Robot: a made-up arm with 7 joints.
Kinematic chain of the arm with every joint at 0, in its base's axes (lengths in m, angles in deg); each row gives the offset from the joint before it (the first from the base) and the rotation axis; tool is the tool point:
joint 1: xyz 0 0 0 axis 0 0.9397 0.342
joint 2: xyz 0 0 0 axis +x
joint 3: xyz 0 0 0 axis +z
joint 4: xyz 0.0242 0 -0.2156 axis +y
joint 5: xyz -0.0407 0 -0.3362 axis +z
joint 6: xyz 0 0 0 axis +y
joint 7: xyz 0 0 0 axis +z
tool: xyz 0 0 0
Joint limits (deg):
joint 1: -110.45..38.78
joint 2: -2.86..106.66
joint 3: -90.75..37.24
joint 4: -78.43..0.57
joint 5: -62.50..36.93
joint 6: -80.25..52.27
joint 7: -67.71..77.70
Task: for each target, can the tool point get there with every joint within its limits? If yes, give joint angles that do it. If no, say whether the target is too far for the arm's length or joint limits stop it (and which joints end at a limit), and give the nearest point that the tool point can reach.
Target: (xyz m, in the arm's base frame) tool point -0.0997 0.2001 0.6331
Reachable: no: too far | nearest point -0.0489 0.1942 0.4365 | short by 0.203 m
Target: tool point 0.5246 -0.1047 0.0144
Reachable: yes | joints -71.32 20.07 -23.64 -45.28 3.86 27.90 -42.02
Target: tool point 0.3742 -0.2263 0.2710
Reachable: yes | joints -98.67 17.71 -20.77 -58.83 26.74 -15.11 47.74
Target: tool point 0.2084 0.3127 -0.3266
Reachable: yes | joints 14.68 60.70 -16.12 -67.43 14.69 -30.23 65.03
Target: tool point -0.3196 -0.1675 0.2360
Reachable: no: joint limits stop it (at a limit: joint 1, joint 2, joint 4) | nearest point -0.2400 0.2309 0.3356 | short by 0.418 m
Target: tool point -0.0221 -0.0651 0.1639
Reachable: no: joint limits stop it (at a limit: joint 1, joint 4) | nearest point 0.1795 -0.1867 0.3956 | short by 0.330 m
